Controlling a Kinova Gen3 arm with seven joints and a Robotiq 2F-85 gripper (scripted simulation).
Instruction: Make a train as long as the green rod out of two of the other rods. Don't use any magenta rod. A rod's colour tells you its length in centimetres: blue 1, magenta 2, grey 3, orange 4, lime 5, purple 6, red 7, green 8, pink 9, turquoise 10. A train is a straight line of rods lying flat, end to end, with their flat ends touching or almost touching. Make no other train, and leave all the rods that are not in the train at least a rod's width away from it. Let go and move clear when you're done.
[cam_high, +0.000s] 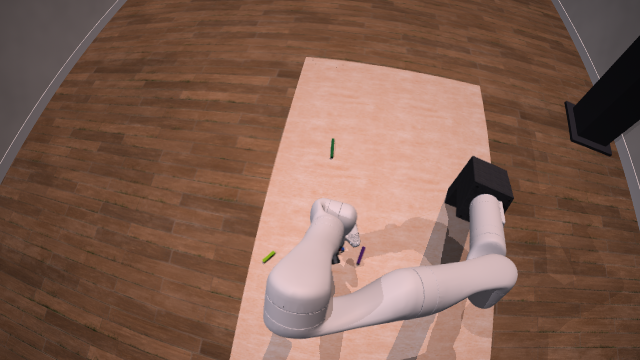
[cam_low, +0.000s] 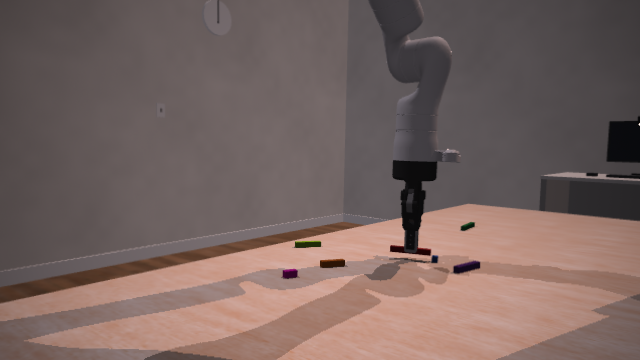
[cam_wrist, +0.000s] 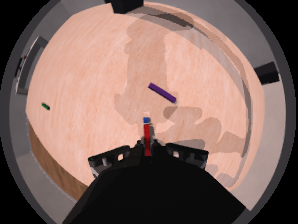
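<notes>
My hand is 4 cm past the blue rod, 3 cm above it and 2 cm to the left of it. The rest, counted from my hand: red rod (2 cm below); then orange rod (14 cm to the left, 5 cm ahead, 3 cm below); then purple rod (10 cm behind, 3 cm below, 2 cm to the right).
</notes>
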